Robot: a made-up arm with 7 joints.
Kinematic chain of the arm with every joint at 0, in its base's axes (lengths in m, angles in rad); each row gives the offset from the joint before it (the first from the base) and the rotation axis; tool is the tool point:
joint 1: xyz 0 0.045 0 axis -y
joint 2: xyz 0 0.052 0 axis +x
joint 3: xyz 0 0 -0.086 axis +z
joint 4: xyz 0 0 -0.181 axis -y
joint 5: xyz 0 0 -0.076 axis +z
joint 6: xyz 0 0 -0.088 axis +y
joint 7: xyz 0 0 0 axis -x
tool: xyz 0 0 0
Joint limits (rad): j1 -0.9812..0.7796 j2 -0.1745..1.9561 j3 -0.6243..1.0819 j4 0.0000..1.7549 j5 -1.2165..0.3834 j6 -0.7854..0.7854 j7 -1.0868..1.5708
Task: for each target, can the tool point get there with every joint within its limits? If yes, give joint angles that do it. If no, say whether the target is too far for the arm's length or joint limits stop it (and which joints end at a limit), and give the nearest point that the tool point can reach.
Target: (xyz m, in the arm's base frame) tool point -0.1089 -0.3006 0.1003
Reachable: no: joint limits stop it (at a limit: joint 1, joint 2, joint 3, joint 4) | nearest point -0.1076 -0.0370 -0.2294 | short by 0.422 m
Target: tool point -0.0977 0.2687 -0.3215
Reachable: yes | joints -0.7198 0.5947 -0.2084 1.0414 -0.1184 -0.5147 0.3490
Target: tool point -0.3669 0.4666 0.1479
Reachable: no: too far | nearest point -0.1267 0.4583 0.1752 | short by 0.242 m
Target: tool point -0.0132 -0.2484 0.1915
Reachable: no: joint limits stop it (at a limit: joint 1, joint 2, joint 3, joint 4) | nearest point 0.2456 -0.0370 -0.0624 | short by 0.420 m
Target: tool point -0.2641 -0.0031 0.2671
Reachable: no: joint limits stop it (at a limit: joint 1, joint 2, joint 3, joint 4) | nearest point -0.1015 0.2631 0.2104 | short by 0.317 m
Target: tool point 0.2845 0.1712 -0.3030
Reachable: yes | joints 0.5936 0.1706 0.0516 0.4173 -0.3702 -0.1392 1.2234
